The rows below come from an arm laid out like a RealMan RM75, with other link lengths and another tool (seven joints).
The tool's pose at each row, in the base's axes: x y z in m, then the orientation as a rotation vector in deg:
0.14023 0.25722 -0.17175 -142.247 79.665 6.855
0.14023 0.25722 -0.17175 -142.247 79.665 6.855
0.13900 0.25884 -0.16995 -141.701 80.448 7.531
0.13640 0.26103 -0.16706 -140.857 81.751 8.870
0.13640 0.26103 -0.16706 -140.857 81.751 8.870
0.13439 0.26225 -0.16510 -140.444 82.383 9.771
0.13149 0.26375 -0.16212 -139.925 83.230 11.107
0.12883 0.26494 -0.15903 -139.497 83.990 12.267
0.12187 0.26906 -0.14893 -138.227 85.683 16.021
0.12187 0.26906 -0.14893 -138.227 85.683 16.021
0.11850 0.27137 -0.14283 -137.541 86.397 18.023
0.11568 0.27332 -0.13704 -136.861 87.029 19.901
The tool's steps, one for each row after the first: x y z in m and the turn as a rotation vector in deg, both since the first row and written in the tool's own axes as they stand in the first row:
0.00000 0.00000 0.00000 0.000 0.000 0.000
-0.00236 -0.00014 -0.00133 -0.101 -0.368 0.719
-0.00616 0.00037 -0.00363 -0.415 -1.070 1.919
-0.00616 0.00037 -0.00363 -0.415 -1.070 1.919
-0.00864 0.00106 -0.00528 -0.667 -1.551 2.528
-0.01204 0.00214 -0.00788 -1.092 -2.250 3.348
-0.01509 0.00315 -0.01067 -1.499 -2.832 4.067
-0.02431 0.00487 -0.01958 -2.678 -4.890 5.892
-0.02431 0.00487 -0.01958 -2.678 -4.890 5.892
-0.02929 0.00529 -0.02496 -3.264 -6.036 6.756
-0.03362 0.00548 -0.03011 -3.795 -7.127 7.556

